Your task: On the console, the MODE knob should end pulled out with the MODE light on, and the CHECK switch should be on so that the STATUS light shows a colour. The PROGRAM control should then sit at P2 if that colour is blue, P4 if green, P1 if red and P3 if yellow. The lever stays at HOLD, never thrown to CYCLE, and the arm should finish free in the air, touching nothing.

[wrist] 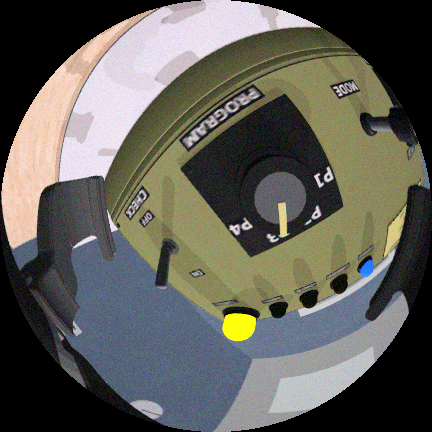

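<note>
The olive console point(345, 150) fills the upper middle and right of the wrist view. Its PROGRAM knob point(280, 197) has its pale yellow pointer at the P3 mark, partly covering the label. The MODE knob point(401, 125) stands out on a visible shaft at the right. A small blue light point(366, 268) is lit near the console's lower edge. The CHECK switch point(164, 265) tilts toward the lower edge, and the large STATUS light point(239, 326) glows yellow. My gripper point(216, 240) is open, its fingers wide apart at left and right, with nothing between the tips. The HOLD/CYCLE lever cannot be made out.
Several dark small lights, one of them here point(309, 299), sit between the yellow and blue lights. A yellow card point(395, 232) is on the console near the right finger. A white surface point(125, 80) and wood point(30, 165) lie beyond the console; a blue-grey surface point(165, 340) lies below.
</note>
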